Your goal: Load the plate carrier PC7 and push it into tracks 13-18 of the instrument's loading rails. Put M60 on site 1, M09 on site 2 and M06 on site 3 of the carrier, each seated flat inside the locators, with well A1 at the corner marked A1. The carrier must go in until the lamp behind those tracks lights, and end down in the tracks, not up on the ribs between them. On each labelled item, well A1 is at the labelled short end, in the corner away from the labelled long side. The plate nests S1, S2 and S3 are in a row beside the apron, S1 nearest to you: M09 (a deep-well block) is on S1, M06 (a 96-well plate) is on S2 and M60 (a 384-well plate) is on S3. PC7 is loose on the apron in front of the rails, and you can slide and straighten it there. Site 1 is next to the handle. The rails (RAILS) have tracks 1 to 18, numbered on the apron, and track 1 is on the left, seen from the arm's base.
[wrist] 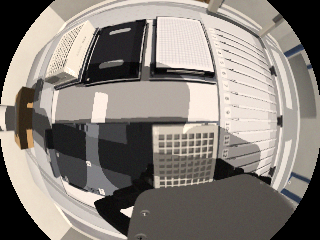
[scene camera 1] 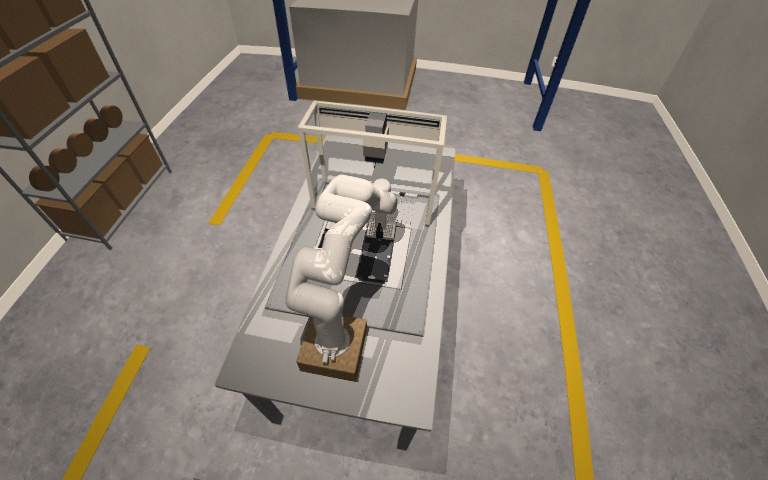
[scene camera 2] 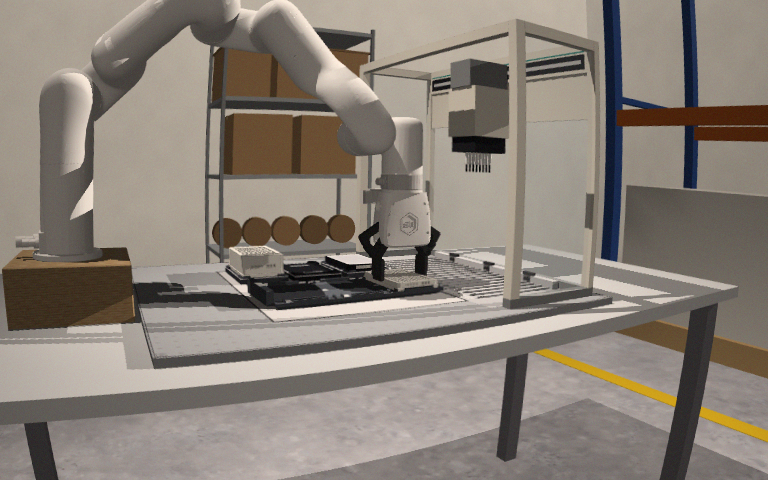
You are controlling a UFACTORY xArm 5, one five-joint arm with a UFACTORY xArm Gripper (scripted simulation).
I see my gripper (scene camera 2: pixel 400 278), a black plate carrier PC7 (scene camera 2: pixel 293 293), a 96-well plate M06 (scene camera 2: pixel 400 279) and a plate nest S2 (wrist: pixel 126 46).
The black plate carrier PC7 also shows in the wrist view (wrist: pixel 100 158) and in scene camera 1 (scene camera 1: pixel 374 265). The 96-well plate M06 shows as well in the wrist view (wrist: pixel 196 138). My gripper also shows in the wrist view (wrist: pixel 185 172).
